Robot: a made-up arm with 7 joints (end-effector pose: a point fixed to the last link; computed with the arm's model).
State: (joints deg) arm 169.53 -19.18 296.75 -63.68 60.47 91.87 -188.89
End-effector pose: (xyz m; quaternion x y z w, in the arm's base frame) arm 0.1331 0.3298 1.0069 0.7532 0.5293 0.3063 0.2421
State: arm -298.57 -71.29 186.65 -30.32 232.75 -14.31 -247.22
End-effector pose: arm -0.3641 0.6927 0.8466 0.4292 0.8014 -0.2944 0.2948
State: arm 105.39 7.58 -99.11 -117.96 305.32 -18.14 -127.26
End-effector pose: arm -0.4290 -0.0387 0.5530 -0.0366 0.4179 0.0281 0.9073
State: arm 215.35 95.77 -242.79 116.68 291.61 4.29 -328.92
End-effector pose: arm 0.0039 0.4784 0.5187 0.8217 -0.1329 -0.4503 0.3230
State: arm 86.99 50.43 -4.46 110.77 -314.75 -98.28 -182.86
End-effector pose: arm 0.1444 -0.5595 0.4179 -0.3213 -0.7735 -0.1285 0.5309
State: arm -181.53 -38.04 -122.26 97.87 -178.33 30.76 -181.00
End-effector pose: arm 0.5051 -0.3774 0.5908 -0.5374 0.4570 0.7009 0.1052
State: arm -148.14 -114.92 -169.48 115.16 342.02 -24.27 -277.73
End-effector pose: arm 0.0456 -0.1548 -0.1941 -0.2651 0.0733 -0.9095 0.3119
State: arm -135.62 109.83 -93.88 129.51 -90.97 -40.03 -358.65
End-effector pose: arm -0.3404 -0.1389 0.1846 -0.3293 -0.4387 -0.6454 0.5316
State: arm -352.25 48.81 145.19 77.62 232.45 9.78 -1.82
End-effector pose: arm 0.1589 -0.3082 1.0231 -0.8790 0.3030 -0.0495 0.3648
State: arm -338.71 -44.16 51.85 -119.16 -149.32 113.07 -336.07
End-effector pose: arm -0.1307 0.2084 0.4850 -0.1191 -0.7692 -0.3070 0.5477
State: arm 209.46 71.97 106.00 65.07 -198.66 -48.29 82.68
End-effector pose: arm -0.2110 0.6243 0.6071 -0.5052 -0.4449 0.7393 0.0174
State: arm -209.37 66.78 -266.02 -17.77 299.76 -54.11 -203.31
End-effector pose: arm -0.5465 -0.5233 0.7914 -0.8502 -0.4093 -0.0529 0.3269
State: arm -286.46 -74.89 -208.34 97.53 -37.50 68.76 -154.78
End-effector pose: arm -0.3445 0.2780 0.1575 -0.0822 0.6404 0.6606 0.3830
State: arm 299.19 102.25 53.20 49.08 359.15 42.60 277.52
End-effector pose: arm 0.6012 0.3659 -0.0258 -0.3861 0.2400 0.8809 0.1321
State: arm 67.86 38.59 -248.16 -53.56 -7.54 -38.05 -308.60
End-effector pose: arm 0.5548 -0.3273 0.7795 0.0084 -0.6312 0.1162 0.7668
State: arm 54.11 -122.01 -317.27 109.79 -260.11 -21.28 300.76
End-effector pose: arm -0.4879 0.1990 0.4830 -0.7682 0.6151 -0.1137 0.1362
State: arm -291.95 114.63 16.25 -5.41 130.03 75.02 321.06
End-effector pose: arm 0.2058 -0.8013 0.1585 0.2281 0.8838 0.4035 0.0632
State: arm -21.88 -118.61 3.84 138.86 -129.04 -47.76 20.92
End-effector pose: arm -0.1258 -0.2012 0.4848 -0.3845 -0.7549 0.0811 0.5251
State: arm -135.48 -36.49 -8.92 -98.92 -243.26 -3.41 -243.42
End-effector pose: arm 0.5076 -0.3685 0.3905 0.2893 -0.2672 -0.9138 0.0997
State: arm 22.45 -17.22 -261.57 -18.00 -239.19 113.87 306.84
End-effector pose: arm -0.2370 0.2707 0.9633 0.0074 0.3728 -0.8032 0.4647
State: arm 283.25 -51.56 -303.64 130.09 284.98 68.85 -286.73
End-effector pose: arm 0.1504 -0.0336 0.6733 0.3325 0.7615 -0.4509 0.3261
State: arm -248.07 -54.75 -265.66 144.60 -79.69 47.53 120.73
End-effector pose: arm -0.2163 0.1315 0.4830 -0.5073 0.5903 0.0785 0.6229
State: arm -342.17 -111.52 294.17 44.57 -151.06 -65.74 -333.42
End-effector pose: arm -0.5743 0.4838 0.3208 0.5952 0.7384 -0.2905 0.1274
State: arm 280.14 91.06 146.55 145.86 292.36 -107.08 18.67
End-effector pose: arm 0.0364 0.2938 0.5974 -0.6038 0.6571 -0.4509 0.0206
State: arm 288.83 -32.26 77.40 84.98 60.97 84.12 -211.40
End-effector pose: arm 0.2611 -0.4042 0.6579 -0.2202 -0.1840 -0.3552 0.8897
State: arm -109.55 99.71 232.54 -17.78 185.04 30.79 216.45
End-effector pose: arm -0.1119 0.8636 0.0552 -0.2041 -0.4426 0.8723 0.0388
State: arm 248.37 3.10 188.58 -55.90 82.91 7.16 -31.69
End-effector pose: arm -0.1294 0.4211 1.0711 0.4070 -0.7721 0.4852 0.0518
